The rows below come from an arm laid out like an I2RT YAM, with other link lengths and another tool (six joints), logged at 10 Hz.
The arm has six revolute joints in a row. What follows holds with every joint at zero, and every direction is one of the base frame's.
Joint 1 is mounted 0.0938 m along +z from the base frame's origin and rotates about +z.
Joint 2 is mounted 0.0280 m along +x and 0.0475 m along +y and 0.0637 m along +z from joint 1 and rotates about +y.
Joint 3 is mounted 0.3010 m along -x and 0.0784 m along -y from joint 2 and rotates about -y.
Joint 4 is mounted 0.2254 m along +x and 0.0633 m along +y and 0.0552 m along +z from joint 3 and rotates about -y.
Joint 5 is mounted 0.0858 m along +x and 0.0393 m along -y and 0.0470 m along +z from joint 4 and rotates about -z.
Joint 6 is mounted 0.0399 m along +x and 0.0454 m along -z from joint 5 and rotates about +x.
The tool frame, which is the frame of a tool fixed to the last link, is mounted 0.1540 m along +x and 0.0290 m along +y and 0.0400 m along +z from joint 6; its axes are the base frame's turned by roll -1.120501, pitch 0.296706 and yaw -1.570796 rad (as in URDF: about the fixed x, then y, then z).
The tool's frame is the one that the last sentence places.
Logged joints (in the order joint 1, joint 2, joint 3, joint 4, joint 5, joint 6), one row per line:
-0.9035, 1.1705, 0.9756, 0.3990, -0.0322, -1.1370
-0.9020, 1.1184, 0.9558, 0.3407, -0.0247, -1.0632
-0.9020, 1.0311, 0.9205, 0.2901, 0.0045, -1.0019
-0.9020, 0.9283, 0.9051, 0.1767, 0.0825, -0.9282
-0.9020, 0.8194, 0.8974, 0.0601, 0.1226, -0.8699
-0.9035, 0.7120, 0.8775, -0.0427, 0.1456, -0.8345
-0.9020, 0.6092, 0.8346, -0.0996, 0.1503, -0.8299
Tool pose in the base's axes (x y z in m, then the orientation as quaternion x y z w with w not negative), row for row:
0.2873, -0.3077, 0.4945, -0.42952, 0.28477, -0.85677, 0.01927
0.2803, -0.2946, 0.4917, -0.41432, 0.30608, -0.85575, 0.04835
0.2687, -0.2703, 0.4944, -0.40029, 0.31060, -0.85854, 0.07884
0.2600, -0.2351, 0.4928, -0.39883, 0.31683, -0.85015, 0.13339
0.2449, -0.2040, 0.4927, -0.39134, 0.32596, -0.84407, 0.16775
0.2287, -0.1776, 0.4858, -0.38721, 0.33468, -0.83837, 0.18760
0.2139, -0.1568, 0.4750, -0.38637, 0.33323, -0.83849, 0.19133
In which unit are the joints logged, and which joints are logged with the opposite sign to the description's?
The joints are logged in radians. Opposite sign: joint 5.
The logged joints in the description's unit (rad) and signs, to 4 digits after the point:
-0.9035, 1.1705, 0.9756, 0.3990, 0.0322, -1.1370
-0.9020, 1.1184, 0.9558, 0.3407, 0.0247, -1.0632
-0.9020, 1.0311, 0.9205, 0.2901, -0.0045, -1.0019
-0.9020, 0.9283, 0.9051, 0.1767, -0.0825, -0.9282
-0.9020, 0.8194, 0.8974, 0.0601, -0.1226, -0.8699
-0.9035, 0.7120, 0.8775, -0.0427, -0.1456, -0.8345
-0.9020, 0.6092, 0.8346, -0.0996, -0.1503, -0.8299

